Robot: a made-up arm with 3 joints. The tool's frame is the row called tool. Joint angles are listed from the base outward.
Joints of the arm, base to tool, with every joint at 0 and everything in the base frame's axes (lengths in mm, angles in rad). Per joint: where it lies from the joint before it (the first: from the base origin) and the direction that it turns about. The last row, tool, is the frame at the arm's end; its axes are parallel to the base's.
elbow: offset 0 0 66 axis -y
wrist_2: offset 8 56 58 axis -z
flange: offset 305 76 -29 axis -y
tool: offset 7 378 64
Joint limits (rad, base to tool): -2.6..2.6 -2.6..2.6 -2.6..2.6
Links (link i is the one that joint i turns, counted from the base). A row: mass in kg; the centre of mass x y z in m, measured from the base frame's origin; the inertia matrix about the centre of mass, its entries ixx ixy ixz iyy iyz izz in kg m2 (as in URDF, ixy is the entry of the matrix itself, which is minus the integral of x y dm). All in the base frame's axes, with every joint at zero. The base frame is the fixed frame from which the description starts. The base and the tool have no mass.
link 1: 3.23; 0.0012 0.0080 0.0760; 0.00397 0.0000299 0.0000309 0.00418 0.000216 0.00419
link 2: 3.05; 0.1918 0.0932 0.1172; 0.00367 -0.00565 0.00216 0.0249 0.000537 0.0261
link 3: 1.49; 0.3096 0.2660 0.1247; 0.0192 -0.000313 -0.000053 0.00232 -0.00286 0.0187
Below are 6 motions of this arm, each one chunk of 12 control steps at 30 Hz.
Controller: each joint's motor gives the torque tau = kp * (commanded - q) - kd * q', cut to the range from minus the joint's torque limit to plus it. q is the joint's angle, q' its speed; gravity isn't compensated. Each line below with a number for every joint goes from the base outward.
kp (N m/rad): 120 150 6.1
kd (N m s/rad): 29 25 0.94
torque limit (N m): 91 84 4.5
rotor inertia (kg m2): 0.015 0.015 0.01
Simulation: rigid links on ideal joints. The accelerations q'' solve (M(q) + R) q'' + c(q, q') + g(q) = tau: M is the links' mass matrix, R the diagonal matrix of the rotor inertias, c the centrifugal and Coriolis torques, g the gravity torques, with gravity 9.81 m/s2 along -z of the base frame. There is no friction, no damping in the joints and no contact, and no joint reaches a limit. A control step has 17 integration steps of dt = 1/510 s. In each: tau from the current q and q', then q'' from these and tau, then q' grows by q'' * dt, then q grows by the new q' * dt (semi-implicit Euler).
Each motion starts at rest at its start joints. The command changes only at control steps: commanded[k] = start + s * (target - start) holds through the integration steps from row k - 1 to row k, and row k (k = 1, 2, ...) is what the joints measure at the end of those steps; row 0 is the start. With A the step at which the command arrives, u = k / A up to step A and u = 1 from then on. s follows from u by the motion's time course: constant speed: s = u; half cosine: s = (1 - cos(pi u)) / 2; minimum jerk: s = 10 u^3 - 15 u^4 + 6 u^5; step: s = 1 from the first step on.
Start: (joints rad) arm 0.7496 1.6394 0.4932
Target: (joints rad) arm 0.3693 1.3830 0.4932
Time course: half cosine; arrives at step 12
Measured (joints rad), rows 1 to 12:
1: 0.7474 1.6448 0.4983
2: 0.7435 1.6499 0.5022
3: 0.7364 1.6510 0.5042
4: 0.7251 1.6471 0.5054
5: 0.7092 1.6381 0.5063
6: 0.6889 1.6244 0.5072
7: 0.6646 1.6065 0.5083
8: 0.6371 1.5856 0.5099
9: 0.6077 1.5627 0.5120
10: 0.5776 1.5395 0.5147
11: 0.5485 1.5172 0.5179
12: 0.5217 1.4974 0.5216

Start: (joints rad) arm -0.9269 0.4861 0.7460
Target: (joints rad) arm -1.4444 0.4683 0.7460
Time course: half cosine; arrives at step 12
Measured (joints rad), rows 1 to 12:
1: -0.9345 0.4855 0.7434
2: -0.9465 0.4847 0.7425
3: -0.9618 0.4837 0.7416
4: -0.9816 0.4826 0.7404
5: -1.0066 0.4813 0.7388
6: -1.0369 0.4799 0.7371
7: -1.0718 0.4783 0.7354
8: -1.1102 0.4765 0.7337
9: -1.1508 0.4747 0.7322
10: -1.1915 0.4730 0.7309
11: -1.2305 0.4714 0.7299
12: -1.2657 0.4700 0.7292

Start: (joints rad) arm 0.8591 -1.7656 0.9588
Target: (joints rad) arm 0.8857 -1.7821 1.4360
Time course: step
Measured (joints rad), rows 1 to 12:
1: 0.8662 -1.7725 1.0249
2: 0.8748 -1.7825 1.1154
3: 0.8825 -1.7911 1.1921
4: 0.8891 -1.7980 1.2532
5: 0.8949 -1.8035 1.3015
6: 0.8999 -1.8078 1.3396
7: 0.9041 -1.8113 1.3696
8: 0.9078 -1.8141 1.3932
9: 0.9110 -1.8164 1.4117
10: 0.9137 -1.8182 1.4263
11: 0.9161 -1.8196 1.4378
12: 0.9181 -1.8208 1.4468

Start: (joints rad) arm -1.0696 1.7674 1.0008
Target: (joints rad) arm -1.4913 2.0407 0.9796
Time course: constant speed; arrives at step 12
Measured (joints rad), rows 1 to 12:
1: -1.0773 1.7630 1.0027
2: -1.0892 1.7600 1.0081
3: -1.1041 1.7615 1.0129
4: -1.1216 1.7670 1.0163
5: -1.1412 1.7758 1.0185
6: -1.1629 1.7872 1.0196
7: -1.1861 1.8006 1.0200
8: -1.2108 1.8157 1.0197
9: -1.2368 1.8321 1.0190
10: -1.2639 1.8497 1.0178
11: -1.2919 1.8681 1.0163
12: -1.3207 1.8872 1.0146

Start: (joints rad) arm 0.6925 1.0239 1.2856
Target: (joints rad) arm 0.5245 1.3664 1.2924
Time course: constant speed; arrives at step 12
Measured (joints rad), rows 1 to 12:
1: 0.6863 1.0311 1.2913
2: 0.6777 1.0437 1.3017
3: 0.6684 1.0595 1.3109
4: 0.6584 1.0779 1.3184
5: 0.6480 1.0983 1.3245
6: 0.6371 1.1204 1.3294
7: 0.6258 1.1438 1.3335
8: 0.6143 1.1683 1.3370
9: 0.6024 1.1936 1.3399
10: 0.5904 1.2196 1.3424
11: 0.5782 1.2461 1.3446
12: 0.5659 1.2731 1.3465

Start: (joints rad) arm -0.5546 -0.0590 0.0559
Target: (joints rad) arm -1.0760 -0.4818 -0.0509
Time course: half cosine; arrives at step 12
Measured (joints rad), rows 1 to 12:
1: -0.5638 -0.0582 0.0531
2: -0.5774 -0.0593 0.0463
3: -0.5944 -0.0656 0.0378
4: -0.6158 -0.0782 0.0282
5: -0.6425 -0.0977 0.0174
6: -0.6743 -0.1234 0.0056
7: -0.7108 -0.1543 -0.0071
8: -0.7507 -0.1889 -0.0201
9: -0.7923 -0.2253 -0.0331
10: -0.8339 -0.2612 -0.0452
11: -0.8732 -0.2946 -0.0561
12: -0.9084 -0.3234 -0.0650

